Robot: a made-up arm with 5 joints.
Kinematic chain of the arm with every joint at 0, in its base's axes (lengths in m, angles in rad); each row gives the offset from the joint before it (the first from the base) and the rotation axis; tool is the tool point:
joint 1: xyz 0 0 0.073 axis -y
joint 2: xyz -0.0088 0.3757 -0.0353 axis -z
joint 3: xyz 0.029 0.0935 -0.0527 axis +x
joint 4: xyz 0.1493 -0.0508 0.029 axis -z
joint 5: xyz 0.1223 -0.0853 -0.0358 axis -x
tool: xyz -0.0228 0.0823 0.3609
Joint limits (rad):
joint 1: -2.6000..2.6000
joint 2: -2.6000..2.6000
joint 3: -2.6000..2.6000
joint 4: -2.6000..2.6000
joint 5: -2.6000..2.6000
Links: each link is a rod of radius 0.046 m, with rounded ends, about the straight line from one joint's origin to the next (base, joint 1, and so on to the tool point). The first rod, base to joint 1, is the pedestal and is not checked.
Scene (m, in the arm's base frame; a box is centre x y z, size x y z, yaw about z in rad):
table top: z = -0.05
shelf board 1: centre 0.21 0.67 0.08 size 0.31 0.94 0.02 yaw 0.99
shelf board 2: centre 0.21 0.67 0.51 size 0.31 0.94 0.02 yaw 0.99
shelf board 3: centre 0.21 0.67 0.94 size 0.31 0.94 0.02 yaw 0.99
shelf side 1: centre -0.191 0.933 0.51 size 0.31 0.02 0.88 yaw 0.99
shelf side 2: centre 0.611 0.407 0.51 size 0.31 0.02 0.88 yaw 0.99
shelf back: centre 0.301 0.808 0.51 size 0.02 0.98 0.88 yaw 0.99
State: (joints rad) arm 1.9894 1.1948 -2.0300 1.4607 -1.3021
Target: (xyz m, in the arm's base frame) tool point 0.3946 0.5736 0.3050
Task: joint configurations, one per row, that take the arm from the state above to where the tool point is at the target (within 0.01 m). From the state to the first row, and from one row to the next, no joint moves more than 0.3 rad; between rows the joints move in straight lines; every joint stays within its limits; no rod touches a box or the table.
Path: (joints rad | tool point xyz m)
1: 1.7198 1.1923 -2.2200 1.4504 -1.0850 | 0.0308 0.6834 0.3773
2: 1.4502 1.1898 -2.4100 1.4401 -0.8679 | 0.2170 0.6402 0.3953
3: 1.1806 1.1873 -2.6000 1.4299 -0.6507 | 0.3946 0.5736 0.3050

